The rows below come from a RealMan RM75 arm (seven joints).
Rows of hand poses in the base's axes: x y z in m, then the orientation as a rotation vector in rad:
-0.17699, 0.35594, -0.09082, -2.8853, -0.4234, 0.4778
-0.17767, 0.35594, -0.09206, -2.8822, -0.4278, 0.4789
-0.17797, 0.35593, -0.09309, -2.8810, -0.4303, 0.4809
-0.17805, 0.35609, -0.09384, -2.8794, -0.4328, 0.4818
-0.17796, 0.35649, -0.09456, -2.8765, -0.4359, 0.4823
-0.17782, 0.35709, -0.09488, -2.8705, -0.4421, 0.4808
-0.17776, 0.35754, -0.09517, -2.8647, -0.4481, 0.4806
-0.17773, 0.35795, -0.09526, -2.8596, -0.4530, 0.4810
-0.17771, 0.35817, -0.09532, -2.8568, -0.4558, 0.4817
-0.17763, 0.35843, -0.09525, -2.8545, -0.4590, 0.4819
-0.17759, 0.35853, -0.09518, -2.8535, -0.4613, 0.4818
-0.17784, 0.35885, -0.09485, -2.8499, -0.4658, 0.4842
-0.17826, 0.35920, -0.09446, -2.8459, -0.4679, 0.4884
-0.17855, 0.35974, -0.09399, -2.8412, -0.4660, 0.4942
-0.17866, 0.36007, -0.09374, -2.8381, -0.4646, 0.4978
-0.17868, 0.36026, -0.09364, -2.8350, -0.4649, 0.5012
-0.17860, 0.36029, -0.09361, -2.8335, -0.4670, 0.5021
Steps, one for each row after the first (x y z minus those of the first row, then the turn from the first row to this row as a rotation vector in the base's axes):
-0.00068, 0.00000, -0.00124, 0.0026, 0.0011, 0.0029
-0.00098, -0.00001, -0.00227, 0.0032, 0.0024, 0.0047
-0.00106, 0.00015, -0.00302, 0.0044, 0.0032, 0.0064
-0.00097, 0.00055, -0.00374, 0.0070, 0.0039, 0.0084
-0.00083, 0.00115, -0.00406, 0.0129, 0.0039, 0.0122
-0.00077, 0.00160, -0.00435, 0.0183, 0.0047, 0.0160
-0.00074, 0.00201, -0.00444, 0.0230, 0.0057, 0.0191
-0.00072, 0.00223, -0.00450, 0.0254, 0.0066, 0.0210
-0.00064, 0.00249, -0.00443, 0.0274, 0.0070, 0.0231
-0.00060, 0.00259, -0.00436, 0.0283, 0.0070, 0.0246
-0.00085, 0.00291, -0.00403, 0.0310, 0.0090, 0.0277
-0.00127, 0.00326, -0.00364, 0.0337, 0.0125, 0.0294
-0.00156, 0.00380, -0.00317, 0.0368, 0.0175, 0.0284
-0.00167, 0.00413, -0.00292, 0.0389, 0.0207, 0.0276
-0.00169, 0.00432, -0.00282, 0.0410, 0.0236, 0.0280
-0.00161, 0.00435, -0.00279, 0.0421, 0.0244, 0.0295

